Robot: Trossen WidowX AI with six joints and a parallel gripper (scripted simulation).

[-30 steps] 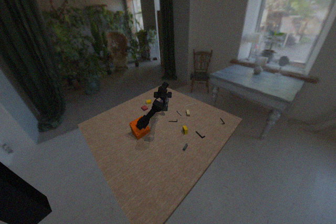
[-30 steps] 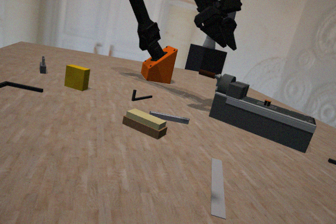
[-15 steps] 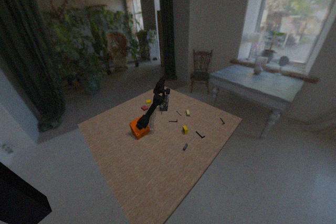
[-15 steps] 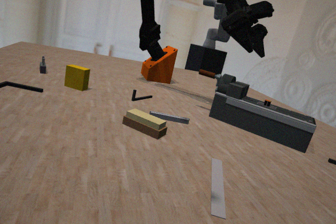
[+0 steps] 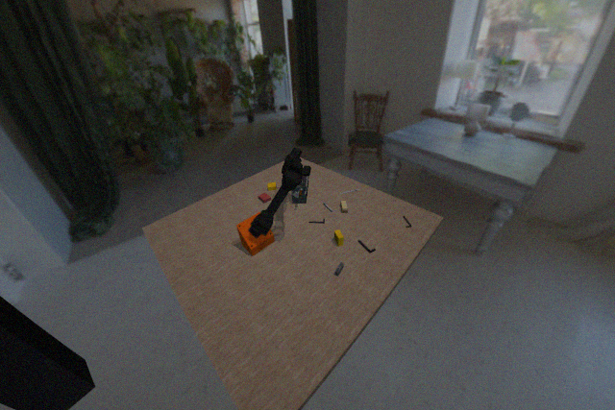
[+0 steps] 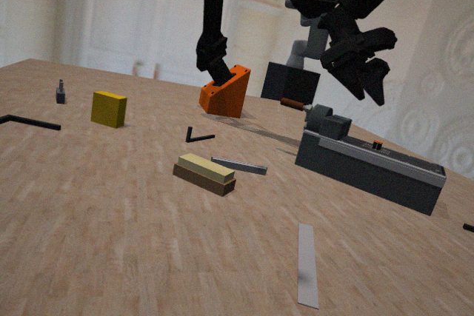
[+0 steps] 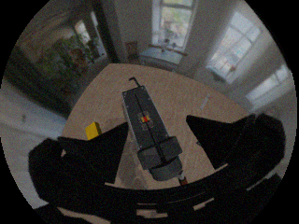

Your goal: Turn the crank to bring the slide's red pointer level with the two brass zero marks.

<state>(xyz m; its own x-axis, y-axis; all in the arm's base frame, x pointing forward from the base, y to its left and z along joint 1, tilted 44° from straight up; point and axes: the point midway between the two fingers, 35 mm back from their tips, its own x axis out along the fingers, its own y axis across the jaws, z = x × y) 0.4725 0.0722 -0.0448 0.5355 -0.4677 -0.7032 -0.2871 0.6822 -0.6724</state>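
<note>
The brown crank handle is 120 mm behind my gripper tip, 90 mm to the right of it and 50 mm below it. Round my gripper tip: red pointer (80 mm below, 30 mm to the left, 20 mm ahead); then red block (190 mm behind, 180 mm to the left, 150 mm below); then grey bar (230 mm to the right, 150 mm below, 30 mm behind).
</note>
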